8 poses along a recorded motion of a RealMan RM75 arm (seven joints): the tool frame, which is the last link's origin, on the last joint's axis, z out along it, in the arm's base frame.
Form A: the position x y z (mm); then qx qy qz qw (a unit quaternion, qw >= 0).
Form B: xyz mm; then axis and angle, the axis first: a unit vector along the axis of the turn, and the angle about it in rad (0 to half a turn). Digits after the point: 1 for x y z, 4 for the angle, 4 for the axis.
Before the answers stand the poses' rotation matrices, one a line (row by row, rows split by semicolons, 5 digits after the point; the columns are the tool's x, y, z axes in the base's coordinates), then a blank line. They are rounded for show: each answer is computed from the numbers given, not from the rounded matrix.
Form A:
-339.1 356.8 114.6 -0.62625 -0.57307 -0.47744 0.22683
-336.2 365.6 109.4 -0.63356 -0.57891 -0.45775 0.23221
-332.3 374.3 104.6 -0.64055 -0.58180 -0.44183 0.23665
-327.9 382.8 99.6 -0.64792 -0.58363 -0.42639 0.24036
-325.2 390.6 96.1 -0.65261 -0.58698 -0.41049 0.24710
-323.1 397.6 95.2 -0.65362 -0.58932 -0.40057 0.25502
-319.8 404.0 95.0 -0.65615 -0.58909 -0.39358 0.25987
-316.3 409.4 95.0 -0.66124 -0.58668 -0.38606 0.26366
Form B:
-0.11272 0.93437 0.33801; 0.50118 -0.24028 0.83132; 0.85797 0.26311 -0.44120
-0.08935 0.94614 0.31117; 0.52096 -0.22188 0.82424; 0.84889 0.23576 -0.47308
-0.06740 0.95445 0.29066; 0.53622 -0.21102 0.81728; 0.84138 0.21094 -0.49757
-0.04486 0.96126 0.27197; 0.55131 -0.20321 0.80917; 0.83309 0.18624 -0.52084
-0.02609 0.96900 0.24569; 0.56327 -0.18880 0.80441; 0.82586 0.15938 -0.54088
-0.01550 0.97468 0.22306; 0.56607 -0.17534 0.80549; 0.82421 0.13875 -0.54902
-0.00387 0.97762 0.21032; 0.56850 -0.17088 0.80474; 0.82267 0.12268 -0.55512
0.01352 0.97946 0.20119; 0.57230 -0.17257 0.80168; 0.81993 0.10430 -0.56288

-339.1 356.8 114.6 -0.6430 -0.5884 -0.4902 2.6839
-336.2 365.6 109.4 -0.6514 -0.5952 -0.4706 2.6729
-332.3 374.3 104.6 -0.6593 -0.5988 -0.4547 2.6638
-327.9 382.8 99.6 -0.6675 -0.6013 -0.4393 2.6561
-325.2 390.6 96.1 -0.6735 -0.6058 -0.4236 2.6422
-323.1 397.6 95.2 -0.6760 -0.6095 -0.4143 2.6259
-319.8 404.0 95.0 -0.6795 -0.6100 -0.4076 2.6158
-316.3 409.4 95.0 -0.6855 -0.6082 -0.4002 2.6080

